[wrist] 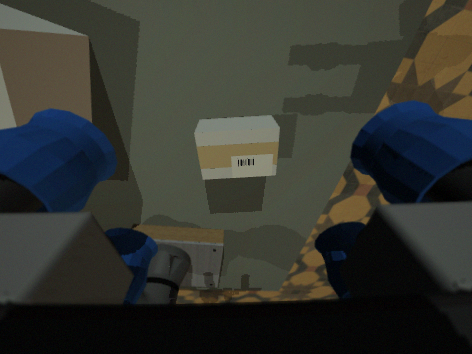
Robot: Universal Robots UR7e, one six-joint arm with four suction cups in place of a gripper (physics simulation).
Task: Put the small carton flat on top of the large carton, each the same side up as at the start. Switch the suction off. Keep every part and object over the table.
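Observation:
The small carton is white with a tan tape band and a barcode label, and stands on the grey-green table near the middle of the wrist view. The large carton shows in part at the upper left, cut off by the frame; its visible faces are brown and pale. My gripper shows as four blue suction cups, two on each side of the view. No carton is on the cups. The small carton appears between the upper cups, below them and apart from them. The cups' undersides are partly hidden.
The robot's base plate and a grey arm part show at the lower left of centre. The table's edge runs diagonally along the right, with patterned floor beyond it. Shadows lie across the table.

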